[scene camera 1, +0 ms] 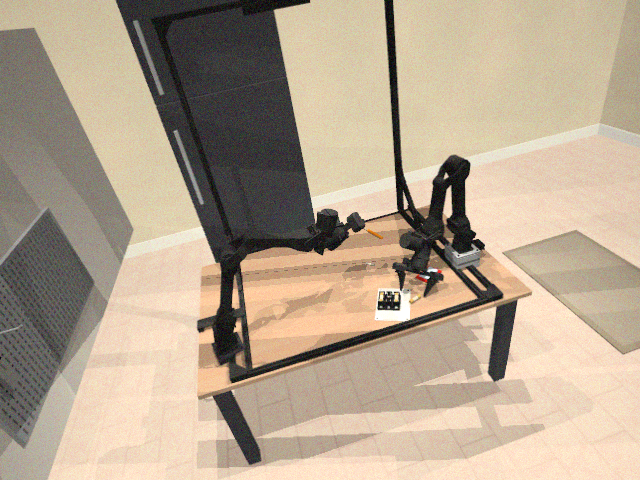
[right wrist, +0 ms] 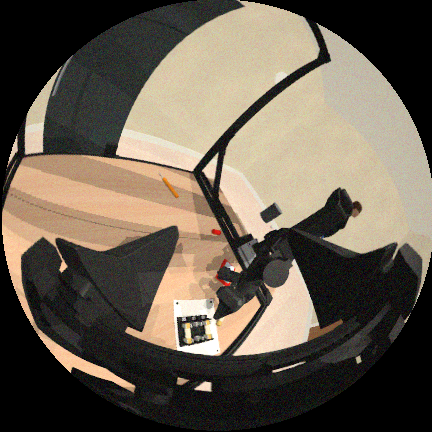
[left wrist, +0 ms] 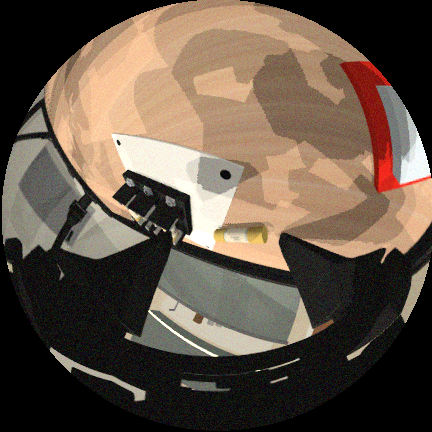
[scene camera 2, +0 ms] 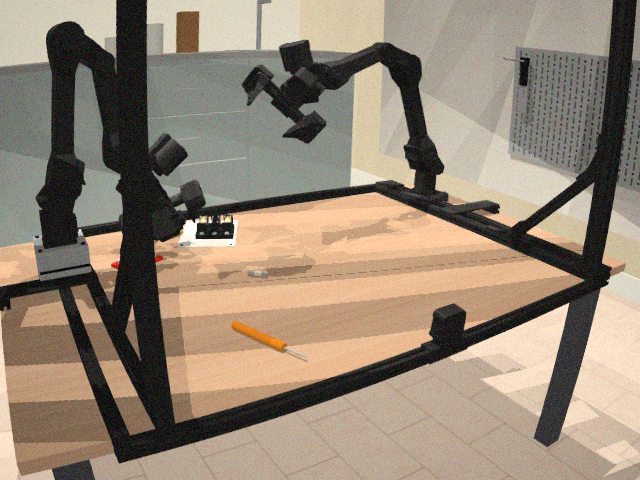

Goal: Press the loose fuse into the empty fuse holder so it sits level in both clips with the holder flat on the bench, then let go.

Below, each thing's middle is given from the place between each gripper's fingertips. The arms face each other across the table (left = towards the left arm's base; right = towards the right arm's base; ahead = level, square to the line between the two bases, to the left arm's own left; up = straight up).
I see my right gripper 9 cm short of the red-framed white card [left wrist: 392, 165], 25 cm to the right of it and 26 cm above it.
My left hand is 8 cm past the red-framed white card, 12 cm to the right of it and 1 cm above it.
